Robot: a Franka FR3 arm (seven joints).
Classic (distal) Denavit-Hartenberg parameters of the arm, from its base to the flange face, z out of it. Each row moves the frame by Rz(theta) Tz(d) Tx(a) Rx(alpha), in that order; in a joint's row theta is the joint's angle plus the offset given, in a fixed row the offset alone. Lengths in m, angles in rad.
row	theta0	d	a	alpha
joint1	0	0.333	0	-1.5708
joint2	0	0	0	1.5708
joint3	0	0.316	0.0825	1.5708
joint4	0	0	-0.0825	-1.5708
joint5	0	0.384	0	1.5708
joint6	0	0	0.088	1.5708
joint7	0	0.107	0	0
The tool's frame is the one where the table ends.
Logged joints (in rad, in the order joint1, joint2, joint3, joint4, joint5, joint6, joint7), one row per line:
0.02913, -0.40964, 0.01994, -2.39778, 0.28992, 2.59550, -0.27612
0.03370, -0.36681, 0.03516, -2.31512, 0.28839, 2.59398, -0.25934
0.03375, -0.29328, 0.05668, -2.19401, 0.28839, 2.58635, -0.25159
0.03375, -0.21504, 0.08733, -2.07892, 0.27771, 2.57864, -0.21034
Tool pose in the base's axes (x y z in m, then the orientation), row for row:
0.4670, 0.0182, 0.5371, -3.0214, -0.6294, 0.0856
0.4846, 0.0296, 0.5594, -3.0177, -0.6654, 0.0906
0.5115, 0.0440, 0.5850, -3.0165, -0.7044, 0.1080
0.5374, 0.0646, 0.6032, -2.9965, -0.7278, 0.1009
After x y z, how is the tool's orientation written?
As angles about the fixed x, y, z axes (roll, pitch, yaw), in radians.
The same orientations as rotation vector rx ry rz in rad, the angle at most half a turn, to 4 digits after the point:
-2.8504, -0.1781, -0.9213
-2.8273, -0.1889, -0.9700
-2.7991, -0.2160, -1.0205
-2.7712, -0.2169, -1.0468

